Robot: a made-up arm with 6 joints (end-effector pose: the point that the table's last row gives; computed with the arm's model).
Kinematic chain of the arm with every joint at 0, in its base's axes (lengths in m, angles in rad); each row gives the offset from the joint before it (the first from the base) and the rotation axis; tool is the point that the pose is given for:
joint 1: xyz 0 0 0.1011 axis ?
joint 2: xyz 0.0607 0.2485 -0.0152 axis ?
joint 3: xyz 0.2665 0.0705 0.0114 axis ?
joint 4: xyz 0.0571 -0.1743 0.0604 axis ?
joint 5: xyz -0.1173 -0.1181 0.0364 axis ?
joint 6: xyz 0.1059 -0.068 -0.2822 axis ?
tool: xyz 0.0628 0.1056 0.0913
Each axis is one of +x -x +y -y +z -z.
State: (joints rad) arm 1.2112 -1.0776 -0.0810 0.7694 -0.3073 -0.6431
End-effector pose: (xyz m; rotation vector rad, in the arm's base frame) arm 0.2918 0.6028 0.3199 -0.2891 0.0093 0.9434
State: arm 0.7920 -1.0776 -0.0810 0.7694 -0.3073 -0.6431
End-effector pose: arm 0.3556 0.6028 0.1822 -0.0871 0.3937 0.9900
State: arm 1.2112 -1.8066 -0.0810 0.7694 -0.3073 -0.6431
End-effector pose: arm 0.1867 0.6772 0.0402 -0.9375 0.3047 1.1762
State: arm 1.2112 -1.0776 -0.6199 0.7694 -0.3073 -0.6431
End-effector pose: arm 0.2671 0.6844 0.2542 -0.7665 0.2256 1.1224
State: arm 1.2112 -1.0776 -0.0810 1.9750 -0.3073 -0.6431
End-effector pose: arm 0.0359 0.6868 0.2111 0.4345 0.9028 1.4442
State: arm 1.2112 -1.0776 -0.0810 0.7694 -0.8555 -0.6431
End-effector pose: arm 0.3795 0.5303 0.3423 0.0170 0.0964 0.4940
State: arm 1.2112 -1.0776 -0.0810 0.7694 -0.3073 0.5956
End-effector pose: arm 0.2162 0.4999 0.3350 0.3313 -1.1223 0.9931
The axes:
joint 1: -y
joint 2: -z
joint 3: -z
joint 4: +x
joint 5: +z
joint 6: -y

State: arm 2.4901 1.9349 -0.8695 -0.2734 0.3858 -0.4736
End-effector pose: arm 0.1703 -0.2383 0.1317 0.7493 -1.7379 -0.3066
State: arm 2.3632 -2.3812 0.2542 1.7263 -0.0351 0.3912
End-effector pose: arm 0.1442 0.4541 -0.0325 -0.6005 -0.4213 1.3449
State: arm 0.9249 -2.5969 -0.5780 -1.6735 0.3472 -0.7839
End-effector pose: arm -0.2796 0.7194 -0.1214 1.6189 2.0441 -0.9743
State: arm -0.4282 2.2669 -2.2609 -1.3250 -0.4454 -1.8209
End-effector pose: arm 0.1080 -0.5348 0.1978 -0.8579 1.5691 -1.2853
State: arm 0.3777 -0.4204 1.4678 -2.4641 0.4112 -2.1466
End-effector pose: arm -0.1433 0.1823 0.4134 0.3063 -1.7172 1.8754
